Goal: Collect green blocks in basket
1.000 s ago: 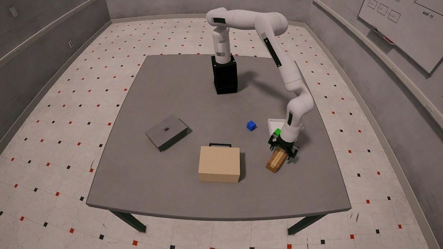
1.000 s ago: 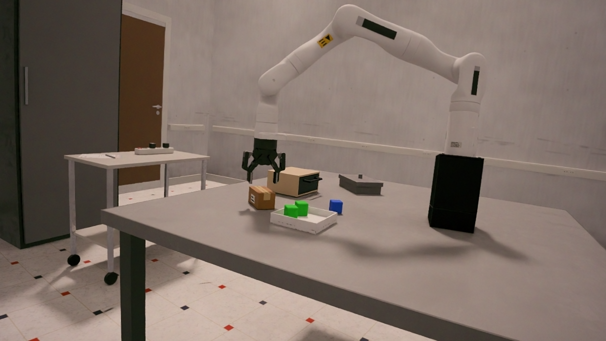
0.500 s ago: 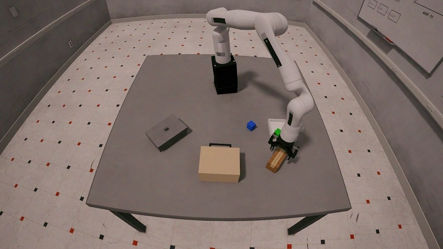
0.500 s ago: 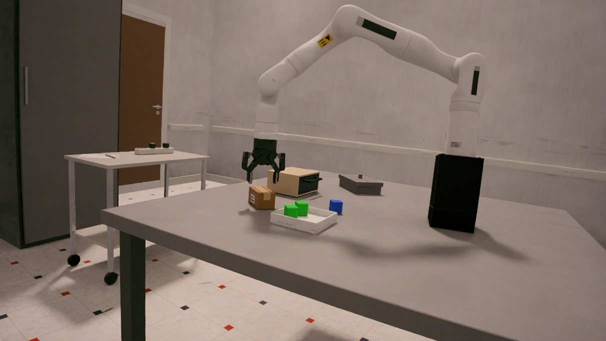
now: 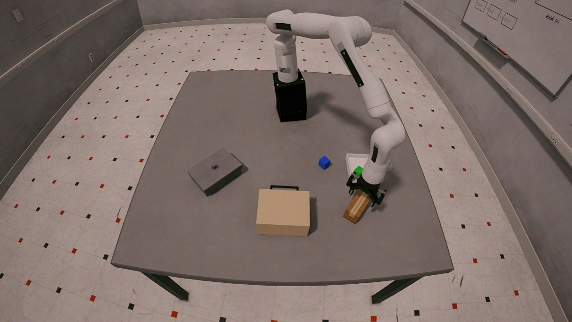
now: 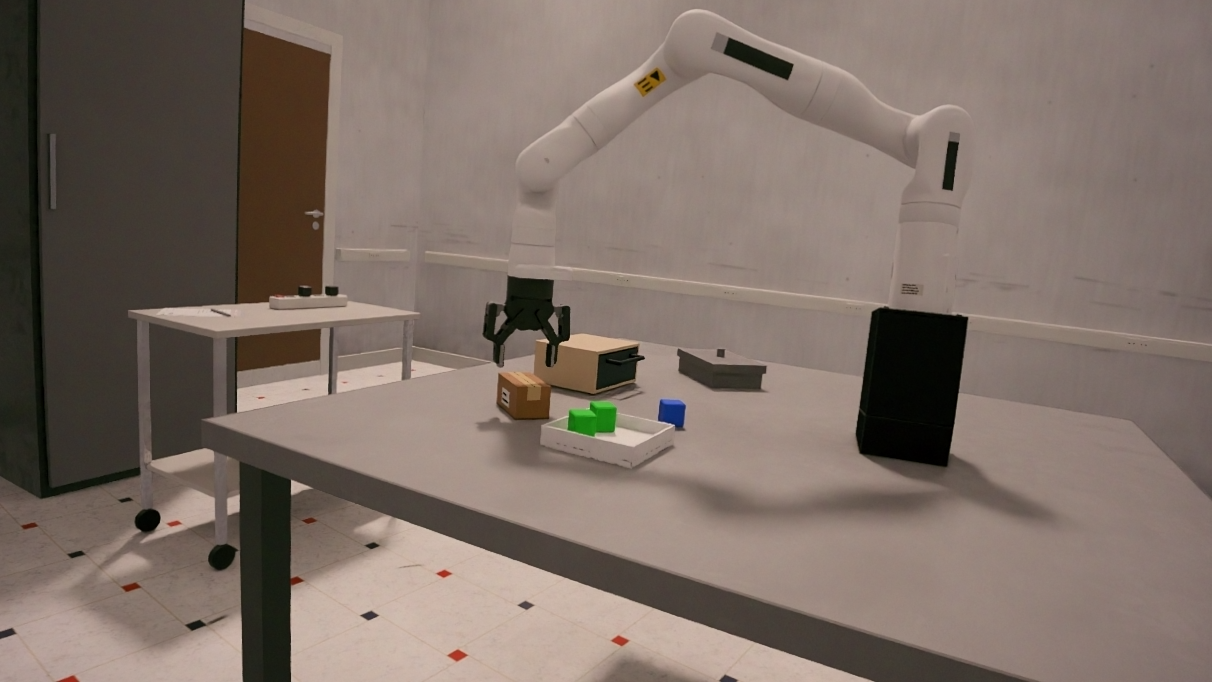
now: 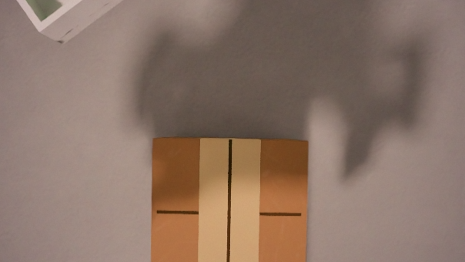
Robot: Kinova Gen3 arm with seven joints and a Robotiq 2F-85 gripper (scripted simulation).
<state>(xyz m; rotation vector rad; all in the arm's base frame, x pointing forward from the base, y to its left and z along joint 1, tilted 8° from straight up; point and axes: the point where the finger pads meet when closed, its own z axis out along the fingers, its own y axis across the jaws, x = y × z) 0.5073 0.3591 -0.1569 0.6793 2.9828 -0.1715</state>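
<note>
My hand is 50 mm above the brown cardboard box. The rest, counted from my hand: light wooden cabinet 270 mm to the right, 80 mm ahead, 40 mm below; white basket 210 mm behind, 70 mm below, 30 mm to the left; drawer 270 mm to the right, 70 mm ahead, 50 mm below.
</note>
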